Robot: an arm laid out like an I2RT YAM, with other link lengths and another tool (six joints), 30 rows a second.
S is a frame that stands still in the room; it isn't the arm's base.
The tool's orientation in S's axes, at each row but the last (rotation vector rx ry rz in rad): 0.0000, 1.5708, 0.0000; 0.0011, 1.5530, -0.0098; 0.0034, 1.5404, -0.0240; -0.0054, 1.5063, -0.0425; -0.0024, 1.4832, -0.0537; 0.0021, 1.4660, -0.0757; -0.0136, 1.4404, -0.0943; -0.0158, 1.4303, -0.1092; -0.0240, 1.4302, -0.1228; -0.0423, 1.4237, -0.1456; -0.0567, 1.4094, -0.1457
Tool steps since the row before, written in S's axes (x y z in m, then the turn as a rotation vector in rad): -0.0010, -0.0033, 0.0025, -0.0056, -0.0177, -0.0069; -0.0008, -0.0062, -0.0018, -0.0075, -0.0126, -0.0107; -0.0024, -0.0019, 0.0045, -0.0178, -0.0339, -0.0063; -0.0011, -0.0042, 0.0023, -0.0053, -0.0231, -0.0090; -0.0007, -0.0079, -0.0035, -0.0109, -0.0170, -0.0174; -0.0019, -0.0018, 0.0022, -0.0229, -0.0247, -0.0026; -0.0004, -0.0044, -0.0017, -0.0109, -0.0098, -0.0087; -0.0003, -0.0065, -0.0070, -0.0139, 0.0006, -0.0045; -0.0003, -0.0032, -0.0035, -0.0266, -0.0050, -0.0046; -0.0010, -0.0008, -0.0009, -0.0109, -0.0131, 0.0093; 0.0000, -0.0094, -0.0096, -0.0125, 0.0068, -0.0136
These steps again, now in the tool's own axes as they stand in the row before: -0.0025, -0.0033, -0.0010, 0.0069, -0.0177, -0.0056; 0.0018, -0.0062, -0.0008, 0.0106, -0.0126, -0.0076; -0.0045, -0.0020, -0.0022, 0.0062, -0.0341, -0.0174; -0.0022, -0.0043, -0.0009, 0.0094, -0.0229, -0.0053; 0.0037, -0.0078, -0.0008, 0.0170, -0.0168, -0.0118; -0.0023, -0.0020, -0.0016, 0.0015, -0.0257, -0.0218; 0.0020, -0.0043, -0.0004, 0.0079, -0.0098, -0.0115; 0.0074, -0.0060, -0.0009, 0.0025, 0.0000, -0.0144; 0.0037, -0.0029, -0.0006, 0.0014, -0.0064, -0.0267; 0.0008, -0.0008, -0.0011, -0.0090, -0.0149, -0.0086; 0.0107, -0.0081, -0.0011, 0.0105, 0.0076, -0.0148
